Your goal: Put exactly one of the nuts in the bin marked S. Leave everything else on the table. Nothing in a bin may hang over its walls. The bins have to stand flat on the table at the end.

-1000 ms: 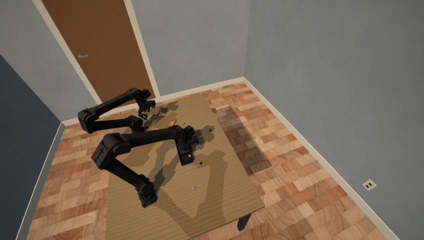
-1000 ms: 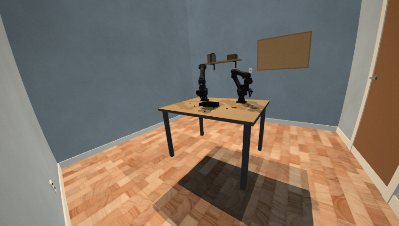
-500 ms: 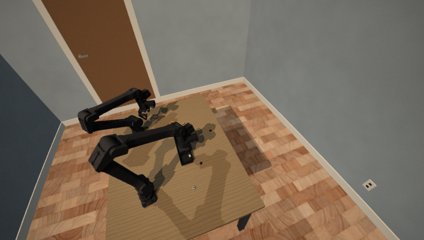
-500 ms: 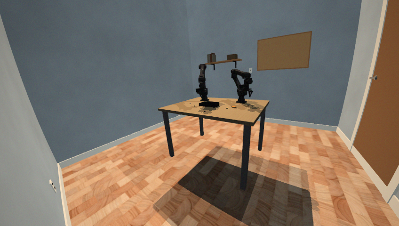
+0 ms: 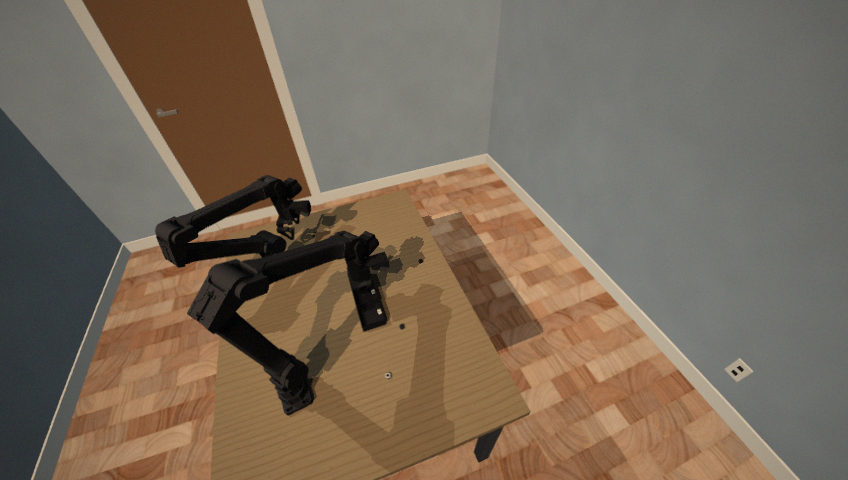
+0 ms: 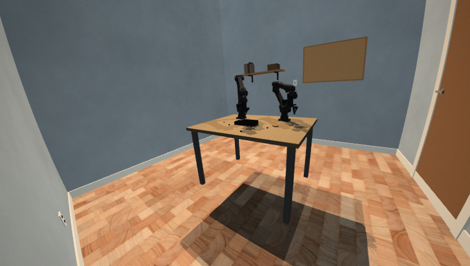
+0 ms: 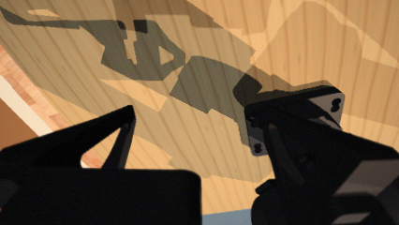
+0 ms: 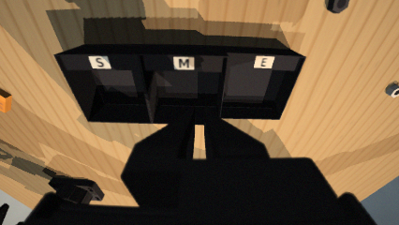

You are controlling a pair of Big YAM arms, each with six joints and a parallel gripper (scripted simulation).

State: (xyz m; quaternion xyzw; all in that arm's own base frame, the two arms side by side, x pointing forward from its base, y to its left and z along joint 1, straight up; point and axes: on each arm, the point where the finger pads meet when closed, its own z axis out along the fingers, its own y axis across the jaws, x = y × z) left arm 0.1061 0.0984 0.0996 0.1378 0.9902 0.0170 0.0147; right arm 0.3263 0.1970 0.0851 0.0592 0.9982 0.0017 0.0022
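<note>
Now: right hand 2 cm to the right of the black bin strip and 6 cm above it. The rest, counted from my right hand: silver nut (2 cm behind, 30 cm to the right, 8 cm below); then small bolt (7 cm ahead, 29 cm to the left, 8 cm below); then orange block (1 cm behind, 33 cm to the left, 8 cm below).
</note>
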